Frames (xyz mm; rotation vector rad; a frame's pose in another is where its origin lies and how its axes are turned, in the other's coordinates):
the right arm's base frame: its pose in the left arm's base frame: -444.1 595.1 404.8 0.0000 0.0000 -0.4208
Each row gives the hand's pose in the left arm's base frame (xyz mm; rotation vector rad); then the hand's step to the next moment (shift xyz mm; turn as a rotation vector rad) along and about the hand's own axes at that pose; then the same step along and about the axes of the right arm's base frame.
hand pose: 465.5 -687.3 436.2 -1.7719 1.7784 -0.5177
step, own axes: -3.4 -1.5 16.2 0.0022 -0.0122 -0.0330
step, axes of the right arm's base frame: 8.2 9.4 -11.0 -0.0077 -0.0108 0.0326
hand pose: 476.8 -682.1 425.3 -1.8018 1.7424 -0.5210
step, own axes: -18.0 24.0 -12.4 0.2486 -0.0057 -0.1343
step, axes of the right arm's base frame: -32.0 3.8 -4.0 0.0506 -0.2669 0.0781
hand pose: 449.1 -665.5 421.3 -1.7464 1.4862 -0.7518
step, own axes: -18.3 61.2 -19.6 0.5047 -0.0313 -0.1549
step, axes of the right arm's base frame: -53.2 -12.8 -38.4 0.1916 -0.4812 0.1067
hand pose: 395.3 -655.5 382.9 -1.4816 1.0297 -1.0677
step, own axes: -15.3 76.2 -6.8 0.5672 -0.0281 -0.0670
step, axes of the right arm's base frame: -16.1 -4.5 -76.2 0.2992 -0.4767 0.1009
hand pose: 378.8 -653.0 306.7 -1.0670 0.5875 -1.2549
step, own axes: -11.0 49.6 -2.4 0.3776 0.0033 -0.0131
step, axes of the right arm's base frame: 13.5 14.2 -46.9 0.2292 -0.2941 0.0612
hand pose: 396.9 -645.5 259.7 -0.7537 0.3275 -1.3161
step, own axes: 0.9 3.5 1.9 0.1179 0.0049 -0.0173
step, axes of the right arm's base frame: 3.7 1.6 -0.8 0.0684 -0.0975 0.0070
